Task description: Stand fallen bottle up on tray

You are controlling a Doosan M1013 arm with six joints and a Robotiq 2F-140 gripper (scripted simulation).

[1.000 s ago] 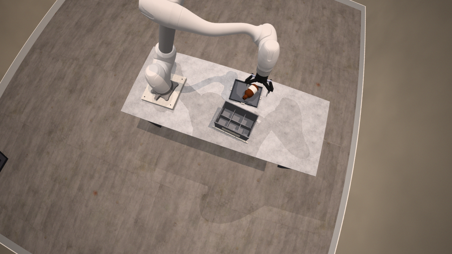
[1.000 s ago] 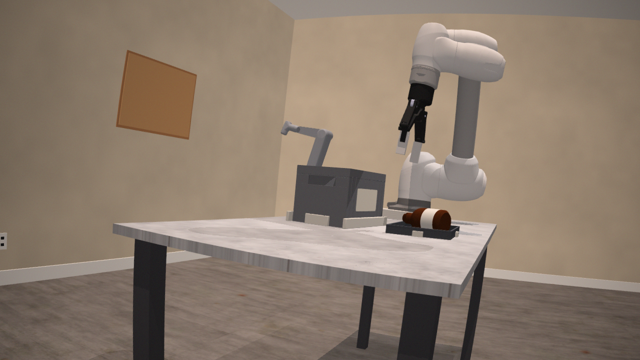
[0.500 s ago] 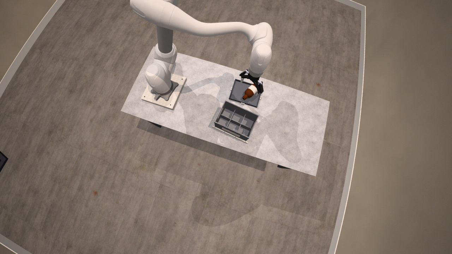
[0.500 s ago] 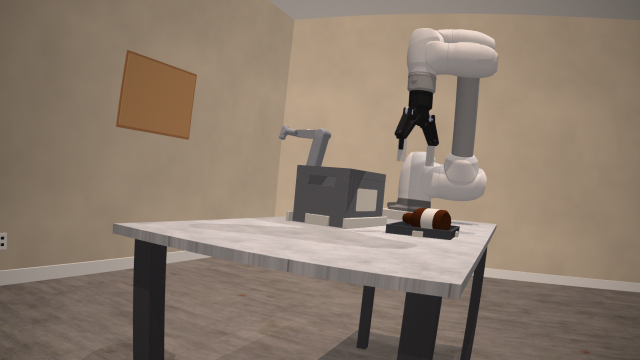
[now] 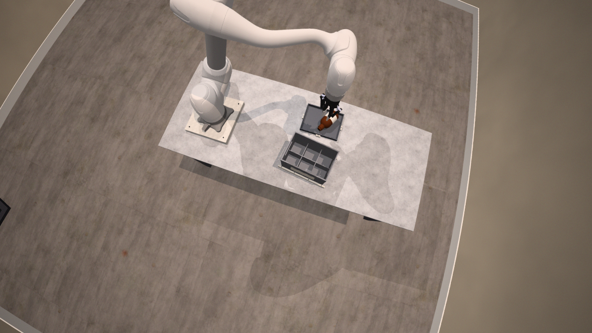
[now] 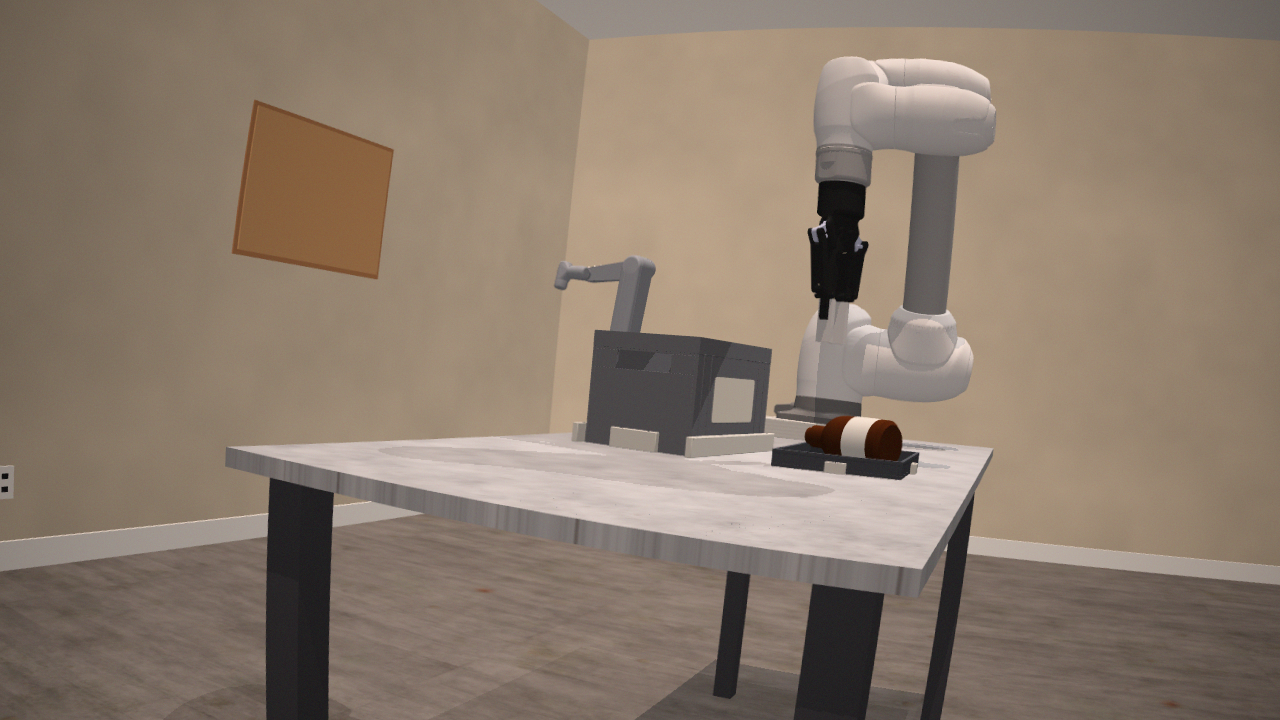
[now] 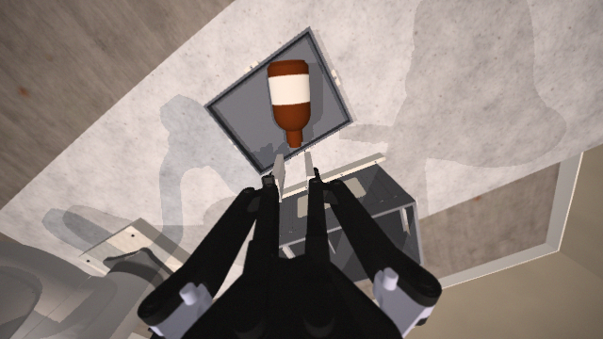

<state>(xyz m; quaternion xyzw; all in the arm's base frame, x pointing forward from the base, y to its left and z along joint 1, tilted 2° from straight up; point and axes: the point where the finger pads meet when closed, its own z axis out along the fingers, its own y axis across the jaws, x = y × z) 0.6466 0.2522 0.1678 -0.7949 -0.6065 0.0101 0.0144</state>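
My hand is 1 cm short of the brown bottle, 5 cm to the right of it and 18 cm above it. Round my hand: grey crate (3 cm ahead, 24 cm to the right, 14 cm below); dark tray (2 cm behind, 5 cm to the left, 21 cm below).
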